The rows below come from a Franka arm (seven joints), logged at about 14 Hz.
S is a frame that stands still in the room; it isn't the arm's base.
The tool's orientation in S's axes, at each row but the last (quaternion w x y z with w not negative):
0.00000, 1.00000, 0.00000, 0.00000
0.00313, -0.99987, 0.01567, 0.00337
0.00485, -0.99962, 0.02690, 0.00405
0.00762, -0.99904, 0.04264, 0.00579
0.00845, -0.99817, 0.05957, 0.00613
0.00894, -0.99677, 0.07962, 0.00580
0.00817, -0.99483, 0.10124, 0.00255
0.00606, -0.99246, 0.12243, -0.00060
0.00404, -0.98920, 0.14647, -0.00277
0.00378, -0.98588, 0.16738, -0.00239
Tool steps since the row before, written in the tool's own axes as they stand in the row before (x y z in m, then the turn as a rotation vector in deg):
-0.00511, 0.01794, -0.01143, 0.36, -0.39, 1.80
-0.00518, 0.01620, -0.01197, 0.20, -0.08, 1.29
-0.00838, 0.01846, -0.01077, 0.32, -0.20, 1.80
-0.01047, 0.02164, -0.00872, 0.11, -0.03, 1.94
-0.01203, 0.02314, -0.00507, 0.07, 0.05, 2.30
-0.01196, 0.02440, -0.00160, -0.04, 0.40, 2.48
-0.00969, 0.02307, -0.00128, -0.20, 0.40, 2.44
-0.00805, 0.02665, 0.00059, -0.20, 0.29, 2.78
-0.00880, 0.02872, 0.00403, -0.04, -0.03, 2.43
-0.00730, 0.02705, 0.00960, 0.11, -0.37, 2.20
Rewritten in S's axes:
-0.00511, -0.01794, 0.01143, 0.36, 0.39, -1.80
-0.00561, -0.01611, 0.01191, 0.19, 0.08, -1.29
-0.00928, -0.01809, 0.01066, 0.32, 0.20, -1.80
-0.01218, -0.02080, 0.00853, 0.09, 0.05, -1.94
-0.01464, -0.02163, 0.00485, 0.04, -0.02, -2.30
-0.01567, -0.02222, 0.00134, -0.13, -0.34, -2.49
-0.01413, -0.02066, 0.00098, -0.28, -0.31, -2.44
-0.01428, -0.02389, -0.00091, -0.26, -0.20, -2.78
-0.01672, -0.02491, -0.00432, -0.01, 0.06, -2.43
-0.01576, -0.02306, -0.00985, 0.24, 0.33, -2.20

